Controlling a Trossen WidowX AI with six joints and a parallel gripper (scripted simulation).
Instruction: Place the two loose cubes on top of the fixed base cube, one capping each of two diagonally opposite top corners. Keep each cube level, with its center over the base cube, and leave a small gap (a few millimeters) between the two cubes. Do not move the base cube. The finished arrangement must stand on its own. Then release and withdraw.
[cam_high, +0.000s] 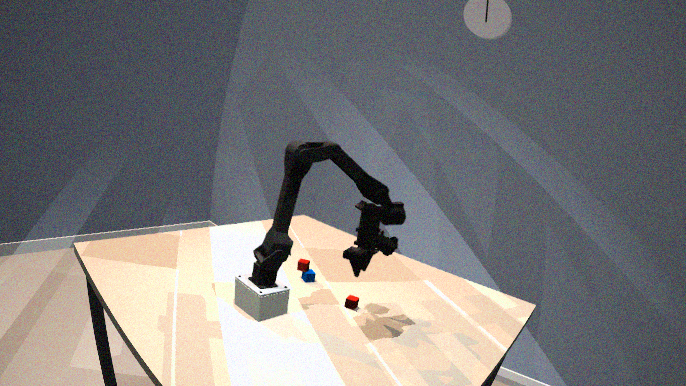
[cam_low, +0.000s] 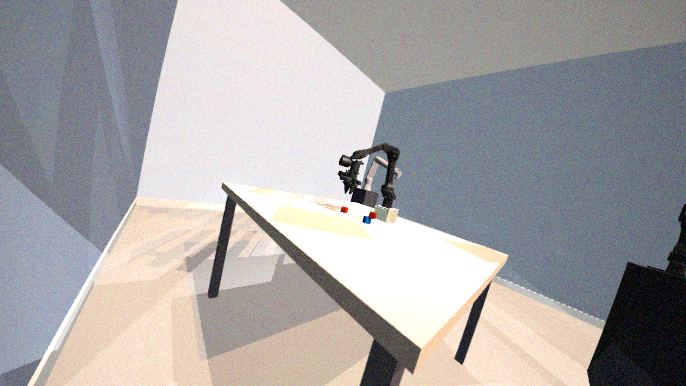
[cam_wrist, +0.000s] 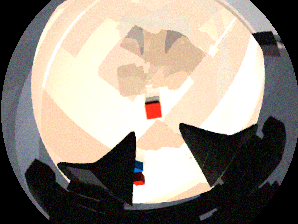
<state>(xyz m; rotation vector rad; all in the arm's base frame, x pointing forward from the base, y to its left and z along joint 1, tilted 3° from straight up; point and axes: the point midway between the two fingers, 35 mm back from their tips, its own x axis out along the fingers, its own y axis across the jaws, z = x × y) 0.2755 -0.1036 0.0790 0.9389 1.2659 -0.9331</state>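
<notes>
The red cube lies 230 mm to the left of my gripper tip, 70 mm below it and 10 mm behind it. The rest, counted from my gripper tip: blue cube 210 mm to the left, 100 mm below.
</notes>
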